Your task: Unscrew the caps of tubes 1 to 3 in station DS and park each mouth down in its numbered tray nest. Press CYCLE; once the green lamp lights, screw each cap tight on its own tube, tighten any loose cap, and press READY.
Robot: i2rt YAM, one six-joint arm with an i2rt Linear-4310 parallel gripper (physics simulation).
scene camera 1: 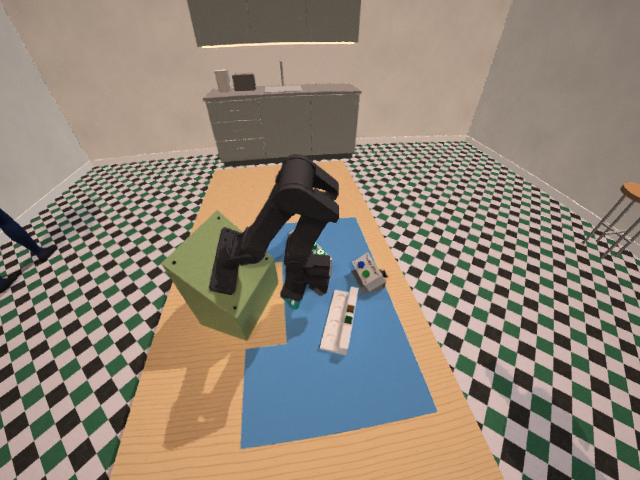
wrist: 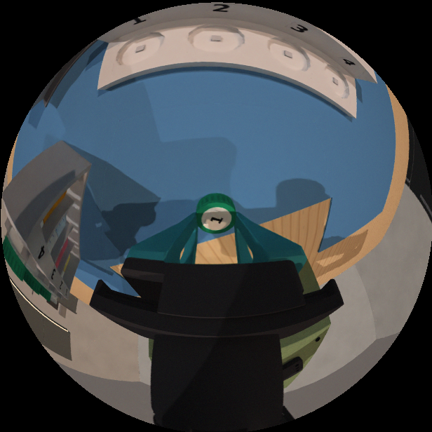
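Pixels of known places: gripper, between the fingertips: (scene camera 1: 293, 303); arm's base, origin of its link: (scene camera 1: 226, 260).
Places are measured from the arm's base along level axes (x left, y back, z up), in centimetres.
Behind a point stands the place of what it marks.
Note:
My gripper (scene camera 1: 293, 303) @[x -5.9, y -17.3, z -20.5 cm] (wrist: 215, 218) is shut on the green cap marked 1 (wrist: 216, 214), held above the blue mat between the teal fingers; its mouth is hidden. The white tray (scene camera 1: 326, 346) @[x -23.5, y -23.9, z -20.2 cm] (wrist: 176, 43) is ahead of the gripper; its nests 1 to 4 show no caps in the wrist view. A grey tube station (wrist: 45, 167) with coloured tubes stands at the left of the wrist view; green caps (wrist: 25, 270) show at its lower edge, but which tubes they sit on is unclear. In the scene view a green cap (scene camera 1: 320, 252) @[x 4.8, y -29.7, z -9.1 cm] shows behind the arm.
A grey box (scene camera 1: 371, 279) @[x -7.2, y -44.7, z -14.8 cm] with a blue button (scene camera 1: 361, 264) @[x -0.1, y -43.8, z -14.3 cm] and a green button (scene camera 1: 366, 273) @[x -4.6, y -43.9, z -14.3 cm] stands right of the arm. A brown block (scene camera 1: 350, 308) @[x -15.4, y -34.1, z -16.0 cm] and a dark green block (scene camera 1: 348, 319) @[x -18.9, y -32.1, z -16.0 cm] sit on the tray's raised side. The olive arm base (scene camera 1: 206, 289) @[x -9.2, y 5.4, z -0.4 cm] stands at left.

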